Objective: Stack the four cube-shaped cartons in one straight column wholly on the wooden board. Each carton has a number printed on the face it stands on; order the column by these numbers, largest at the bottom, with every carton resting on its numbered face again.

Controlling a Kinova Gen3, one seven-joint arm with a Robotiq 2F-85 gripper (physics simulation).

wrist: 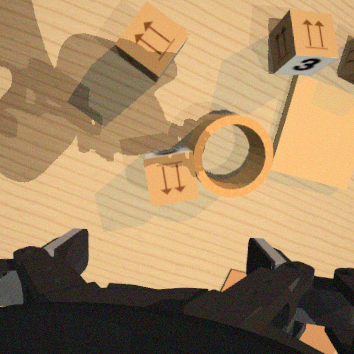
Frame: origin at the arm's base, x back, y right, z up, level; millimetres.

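Where they show: gripper, fingertip midpoint: (166,251).
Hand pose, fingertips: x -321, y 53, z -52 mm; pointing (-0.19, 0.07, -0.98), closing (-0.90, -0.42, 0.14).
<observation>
After its pixels a point has its place.
A carton (314,31) @[x -390, y -163, z -183 mm] at the upper right shows two arrows and a white side face printed 3. Another carton (151,41) @[x -254, y -69, z -188 mm] at the upper left has arrows on top; no number is readable. A third carton (172,184) @[x -336, y 44, z -188 mm] touches or nearly touches a round ring; a thin strip of its white face shows, its number unreadable. Part of a dark carton (348,62) @[x -467, y -182, z -223 mm] shows at the right edge. A pale square board (315,140) @[x -479, y -78, z -226 mm] lies at the right; I cannot tell if it is the task's board. My gripper (166,251) @[x -321, y 53, z -52 mm] is open and empty, below the third carton in the view.
The upright hollow ring (230,189) @[x -396, y 23, z -192 mm] stands between the third carton and the pale board. Orange pieces (233,280) @[x -486, y 138, z -234 mm] (318,337) @[x -695, y 184, z -234 mm] show partly behind the gripper at the lower right. The gripper's and arm's shadows cross the wood-grain table top (165,265) @[x -389, y 156, z -238 mm] at the left.
</observation>
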